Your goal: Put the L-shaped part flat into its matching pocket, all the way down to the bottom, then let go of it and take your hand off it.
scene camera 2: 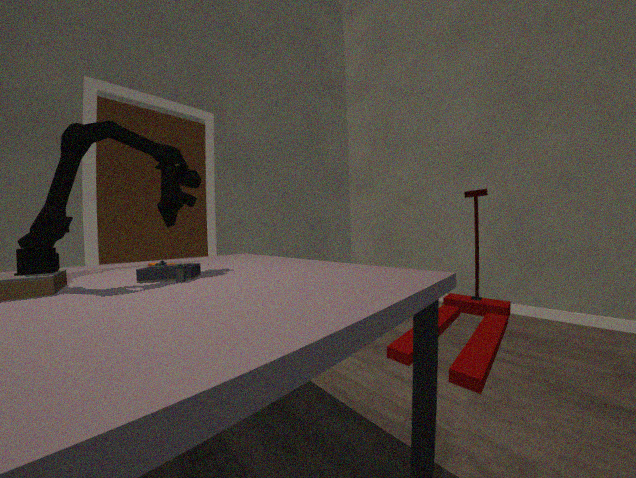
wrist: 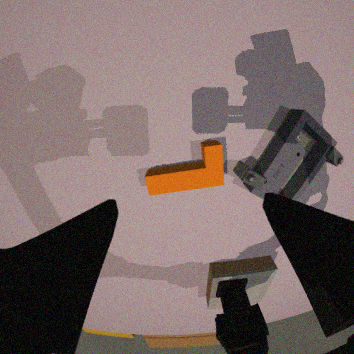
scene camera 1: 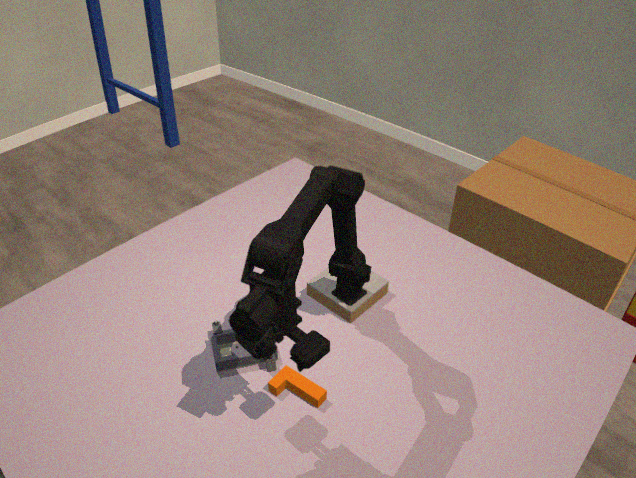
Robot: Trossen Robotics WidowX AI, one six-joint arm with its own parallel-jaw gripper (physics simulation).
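Pixels of known places: gripper, fingertip midpoint: (scene camera 2: 170,226) (wrist: 191,203) (scene camera 1: 284,356); arm's base at its link origin: (scene camera 2: 37,272) (wrist: 230,287) (scene camera 1: 349,293).
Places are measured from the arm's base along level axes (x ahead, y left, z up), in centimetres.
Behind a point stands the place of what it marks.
Observation:
The orange L-shaped part (scene camera 1: 303,388) {y 11.5, x 27.4, z -1.2 cm} (scene camera 2: 154,264) {y 12.7, x 26.0, z -1.5 cm} (wrist: 192,177) {y 8.9, x 27.0, z -1.2 cm} lies flat on the table, outside the pocket and beside the grey pocket block (scene camera 1: 241,362) {y -3.7, x 31.6, z -2.3 cm} (scene camera 2: 154,273) {y -9.8, x 24.0, z -1.9 cm} (wrist: 272,143) {y -3.6, x 31.3, z -2.9 cm}. In the wrist view the part's long leg runs nearly sideways and its short leg points up the view; the block stands to its right, turned at an angle. The arm hides part of the block in scene camera 1, and the pocket shows partly in the wrist view. My gripper (scene camera 1: 283,360) {y 10.4, x 31.2, z 11.8 cm} (scene camera 2: 169,224) {y 10.4, x 31.2, z 11.8 cm} (wrist: 191,203) {y 10.4, x 31.2, z 11.8 cm} is open and empty, above the table, with the part ahead of and between its fingers in the wrist view.
The arm stands on a pale base slab (scene camera 1: 377,287) {y 3.8, x -6.4, z 0.1 cm} (scene camera 2: 48,286) {y -10.3, x 3.8, z -2.3 cm} (wrist: 213,285) {y 4.1, x 1.5, z 0.0 cm}. The block has small knobs at two corners. Dark shadows of the arm fall across the pink table (scene camera 1: 128,308) {y -39.0, x 40.9, z -4.2 cm}. A cardboard box (scene camera 1: 539,226), a blue frame (scene camera 1: 165,102) and a red pallet jack (scene camera 2: 478,354) stand beyond the table.

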